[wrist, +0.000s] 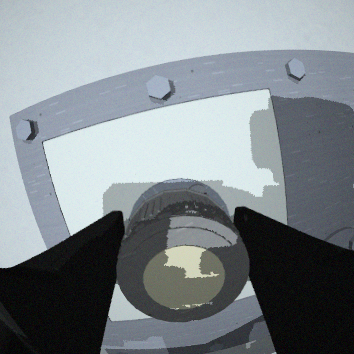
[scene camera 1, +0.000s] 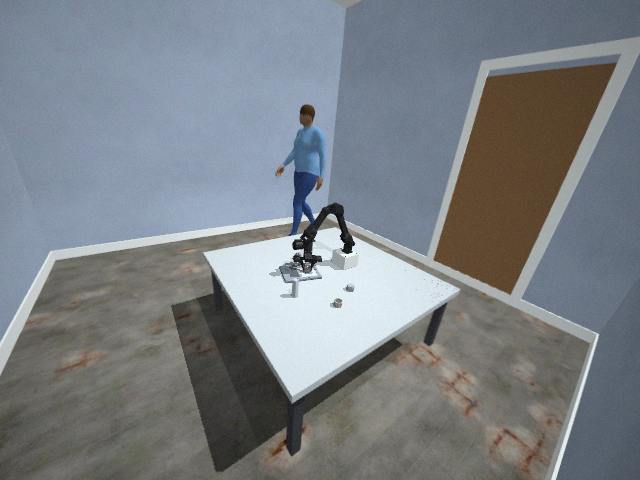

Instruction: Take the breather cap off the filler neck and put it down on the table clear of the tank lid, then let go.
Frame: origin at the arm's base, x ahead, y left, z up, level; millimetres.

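Seen in the pictures: gripper, between the fingertips: (wrist: 178, 218) (scene camera 1: 307, 270); arm's base, origin of its link: (scene camera 1: 347, 251).
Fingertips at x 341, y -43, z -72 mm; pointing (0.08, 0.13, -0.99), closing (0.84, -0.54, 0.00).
Pixels of each thing's top centre, then the offset from my fingertips to it. Level surfaces: height alone.
- breather cap, centre of its top: (wrist: 183, 280) 6 mm back, 10 mm right, 29 mm up
- white table, height of its surface: 29 mm down
- pale upright cylinder, centre of its top: (scene camera 1: 295, 279) 208 mm ahead, 148 mm left, 83 mm up
- small grey piece, centre of its top: (scene camera 1: 350, 285) 112 mm back, 291 mm left, 3 mm up
- small brownish ring-like piece, centre of its top: (scene camera 1: 338, 300) 64 mm ahead, 354 mm left, 4 mm up
The breather cap (wrist: 182, 312) is a dark round cap with a pale yellow-green disc on top and a ribbed side, low in the middle of the wrist view. My gripper (wrist: 178, 218) (scene camera 1: 308, 266) is shut on it, with a black finger against each side. The tank lid (wrist: 112, 95) (scene camera 1: 287, 276) is a flat grey plate with hex bolts along its rim, lying on the table under the gripper. A bluish-grey round edge shows behind the cap; the filler neck is mostly hidden, and I cannot tell whether the cap still touches it.
On the white table (scene camera 1: 310, 341), a pale upright cylinder (scene camera 1: 295, 288) stands near the lid. A small grey piece (scene camera 1: 350, 287) and a small brownish ring-like piece (scene camera 1: 337, 303) lie farther off. The arm's white base block (scene camera 1: 344, 259) is beside the lid. A person (scene camera 1: 309, 149) is behind the table.
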